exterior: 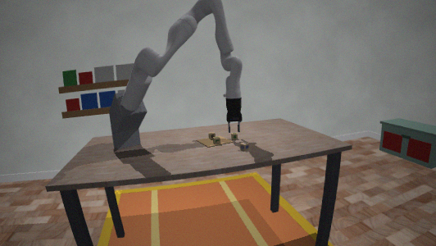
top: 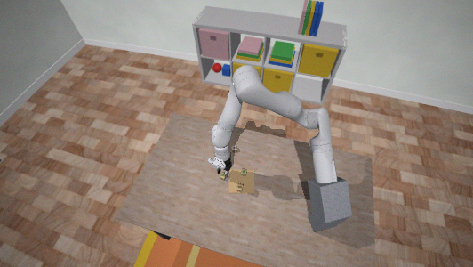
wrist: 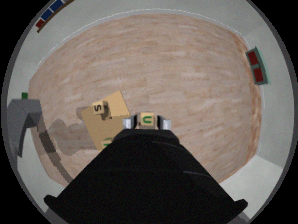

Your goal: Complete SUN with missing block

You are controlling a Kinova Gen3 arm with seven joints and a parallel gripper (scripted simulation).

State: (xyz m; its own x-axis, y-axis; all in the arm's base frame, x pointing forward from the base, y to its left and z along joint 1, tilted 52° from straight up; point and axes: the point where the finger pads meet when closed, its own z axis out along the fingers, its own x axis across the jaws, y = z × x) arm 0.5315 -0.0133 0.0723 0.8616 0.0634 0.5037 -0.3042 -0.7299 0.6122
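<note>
My hand is 110 mm past the tan mat, 50 mm above it and 10 mm to the right of it.
</note>
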